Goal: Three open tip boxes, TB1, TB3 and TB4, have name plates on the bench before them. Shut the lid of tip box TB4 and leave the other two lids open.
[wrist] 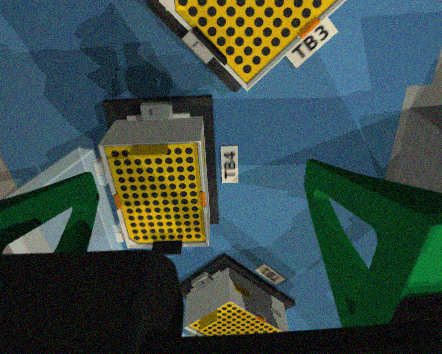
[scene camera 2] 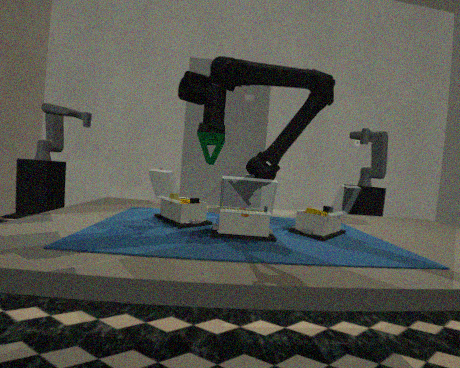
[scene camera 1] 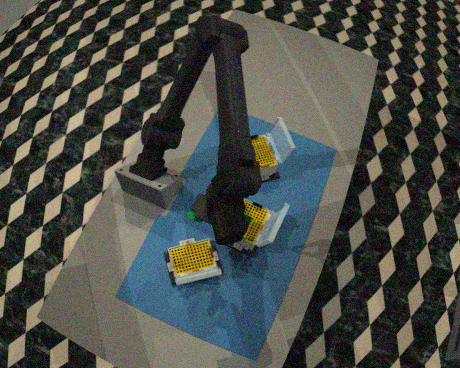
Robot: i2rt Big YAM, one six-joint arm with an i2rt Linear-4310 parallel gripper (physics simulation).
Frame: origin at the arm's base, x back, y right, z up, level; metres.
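Seen in the pictures: gripper, between the fingertips: point(wrist: 199, 178) point(scene camera 2: 210, 164); arm's base, origin of its link: point(scene camera 1: 148, 172).
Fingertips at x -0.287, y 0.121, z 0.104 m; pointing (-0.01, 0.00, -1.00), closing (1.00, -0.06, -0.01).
Offsets run from my fingertips to a thing's top centre. "*": to the spot under its first point. Level surfaces: height alone.
Tip box TB4 {dx -0.056, dy -0.094, dz -0.098 m} point(scene camera 1: 255, 225) point(scene camera 2: 244, 223) point(wrist: 159, 192) is the middle box, with its clear lid {dx -0.123, dy -0.089, dz -0.019 m} point(scene camera 1: 274, 226) point(scene camera 2: 260, 194) point(wrist: 75, 162) standing up; its name plate {* dx +0.010, dy -0.098, dz -0.170 m} point(wrist: 229, 164) lies before it. TB3 {dx +0.051, dy +0.070, dz -0.098 m} point(scene camera 1: 191, 257) point(scene camera 2: 183, 211) point(wrist: 250, 30) has its plate {* dx +0.095, dy +0.018, dz -0.170 m} point(wrist: 313, 42); its lid {dx +0.010, dy +0.123, dz -0.019 m} point(scene camera 1: 198, 276) point(scene camera 2: 162, 183) is open. TB1 {dx -0.002, dy -0.329, dz -0.098 m} point(scene camera 1: 263, 151) point(scene camera 2: 318, 224) point(wrist: 235, 320) has an open lid {* dx -0.065, dy -0.368, dz -0.067 m} point(scene camera 1: 283, 141) point(scene camera 2: 351, 198). My gripper point(scene camera 2: 211, 161) point(wrist: 199, 178) is open and empty, pointing down above the boxes, with one finger over TB4's lid side in the wrist view and the other beyond its plate.
The boxes stand on a blue mat {dz -0.172 m} point(scene camera 1: 225, 310) point(scene camera 2: 120, 240) on the bench {dz -0.175 m} point(scene camera 1: 320, 75). The arm's base point(scene camera 1: 150, 189) is at the bench's left side in scene camera 1. The arm partly hides TB4 and TB1 there. Two grey arms point(scene camera 2: 54, 130) point(scene camera 2: 379, 155) stand in the background.
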